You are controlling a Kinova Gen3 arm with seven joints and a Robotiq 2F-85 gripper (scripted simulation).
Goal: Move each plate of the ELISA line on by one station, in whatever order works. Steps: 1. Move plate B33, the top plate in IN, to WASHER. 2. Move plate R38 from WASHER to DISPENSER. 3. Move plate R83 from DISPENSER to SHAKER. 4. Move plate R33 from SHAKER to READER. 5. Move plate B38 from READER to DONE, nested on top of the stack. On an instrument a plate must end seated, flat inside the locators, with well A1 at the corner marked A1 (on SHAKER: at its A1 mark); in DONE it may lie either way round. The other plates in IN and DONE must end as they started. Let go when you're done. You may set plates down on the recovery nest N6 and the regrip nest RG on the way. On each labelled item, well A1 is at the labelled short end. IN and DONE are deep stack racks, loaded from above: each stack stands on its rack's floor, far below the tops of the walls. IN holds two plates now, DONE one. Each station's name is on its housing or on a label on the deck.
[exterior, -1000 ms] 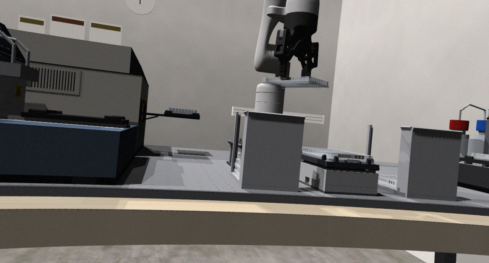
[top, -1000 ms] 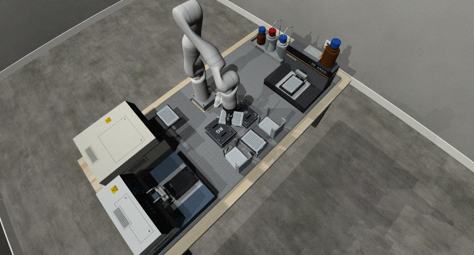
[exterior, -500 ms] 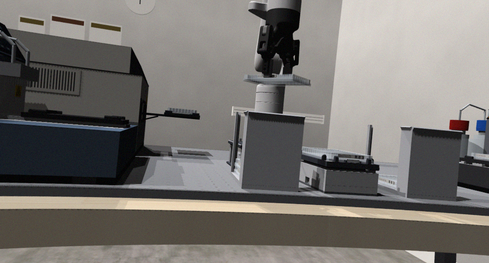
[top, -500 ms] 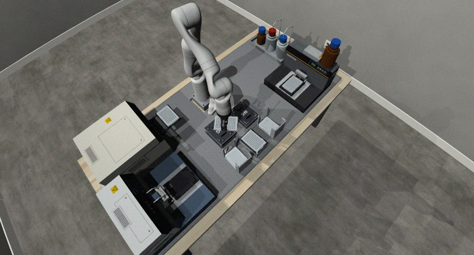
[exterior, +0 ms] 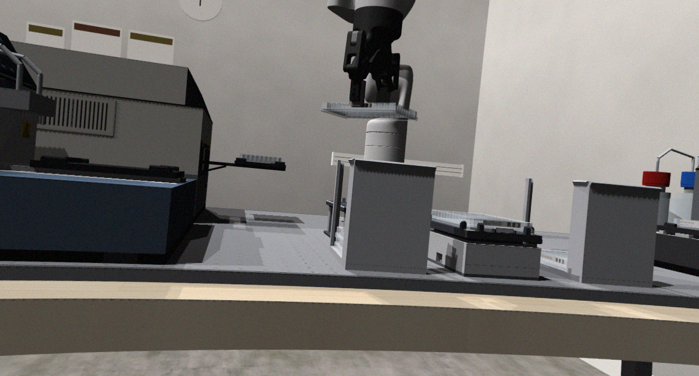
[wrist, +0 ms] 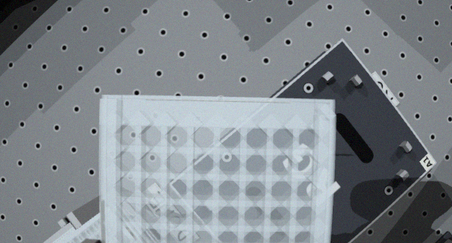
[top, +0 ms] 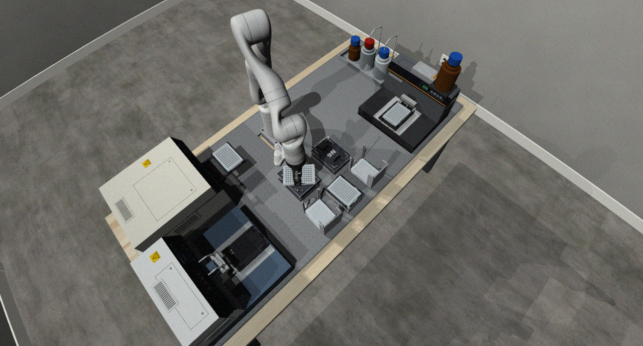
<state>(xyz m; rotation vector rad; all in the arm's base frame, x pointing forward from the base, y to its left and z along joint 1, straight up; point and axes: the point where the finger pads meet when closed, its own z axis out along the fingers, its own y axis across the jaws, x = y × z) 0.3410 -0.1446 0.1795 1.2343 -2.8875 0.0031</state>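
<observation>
Now: hand 20 mm short of the washer manifold, 440 mm to the left of it and 60 mm above it. Also, from my hand: RG nest: 60 mm behind, 30 mm to the left, 160 mm below; then plate B38: 140 mm ahead, 20 mm to the right, 190 mm below; then plate B33: 10 mm below.
</observation>
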